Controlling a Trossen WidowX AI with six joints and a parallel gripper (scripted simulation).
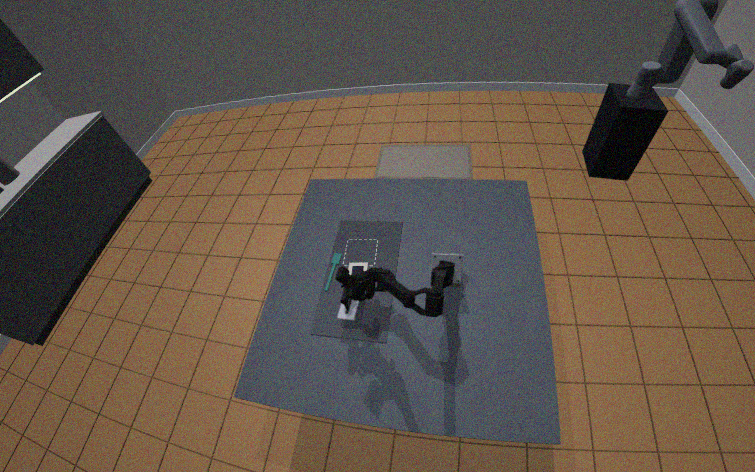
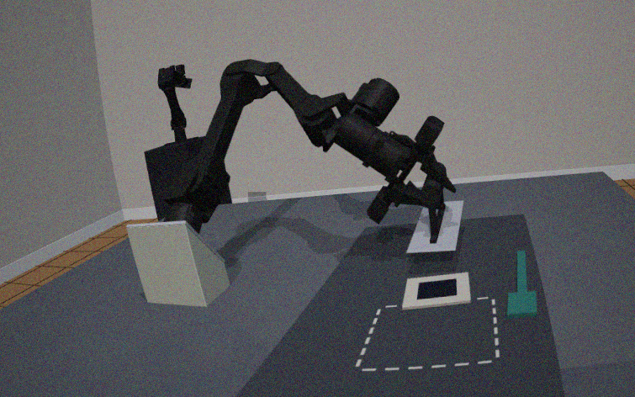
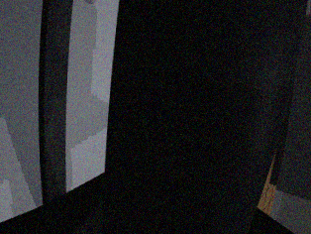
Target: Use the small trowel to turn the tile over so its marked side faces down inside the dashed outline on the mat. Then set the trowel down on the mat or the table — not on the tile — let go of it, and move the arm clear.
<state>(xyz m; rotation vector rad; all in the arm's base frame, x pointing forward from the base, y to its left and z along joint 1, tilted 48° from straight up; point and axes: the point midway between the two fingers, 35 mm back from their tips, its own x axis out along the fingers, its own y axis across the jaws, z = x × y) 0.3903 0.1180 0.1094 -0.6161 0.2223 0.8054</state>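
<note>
Right now my gripper tip is 140 mm to the left of the white tile and 90 mm above it. Also, from my gripper tip: dark mat (20 mm behind, 130 mm to the right, 110 mm below); then teal trowel (120 mm ahead, 140 mm to the right, 90 mm below).
</note>
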